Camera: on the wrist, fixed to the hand. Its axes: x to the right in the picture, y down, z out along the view.
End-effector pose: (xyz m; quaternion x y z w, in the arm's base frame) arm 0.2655 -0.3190 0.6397 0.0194 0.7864 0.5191 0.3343
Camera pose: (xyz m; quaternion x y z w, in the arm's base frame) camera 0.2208 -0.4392 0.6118 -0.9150 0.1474 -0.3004 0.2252
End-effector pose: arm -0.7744 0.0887 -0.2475 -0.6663 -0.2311 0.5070 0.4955
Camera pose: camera -0.6571 0.0686 -0.1921 0.0337 -0.4599 -0.6836 0.5657
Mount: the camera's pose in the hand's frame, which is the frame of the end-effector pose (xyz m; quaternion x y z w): 0.0034 -0.0643 -0.1144 0.0025 0.3413 -0.9398 0.0175
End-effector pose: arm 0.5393 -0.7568 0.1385 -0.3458 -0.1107 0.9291 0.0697
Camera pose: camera 0.6154 -0.6760 0.0685 -0.2189 -0.3008 -0.1670 0.9131
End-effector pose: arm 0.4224 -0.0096 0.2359 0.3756 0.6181 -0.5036 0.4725
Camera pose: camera 0.3375 0.0886 0.2551 0.4013 -0.5238 0.3262 0.6769
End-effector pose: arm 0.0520 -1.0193 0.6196 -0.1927 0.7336 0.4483 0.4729
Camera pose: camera 0.0362 -1.1486 0.6033 -0.8447 -0.0057 -0.5042 0.1797
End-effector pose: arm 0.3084 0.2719 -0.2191 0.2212 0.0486 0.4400 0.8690
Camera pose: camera 0.3263 0.2805 -0.3489 -0.1898 0.5064 -0.7336 0.4116
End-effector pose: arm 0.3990 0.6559 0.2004 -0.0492 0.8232 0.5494 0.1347
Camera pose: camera 0.3913 0.5260 0.1833 -0.9616 0.0155 -0.1358 0.2378
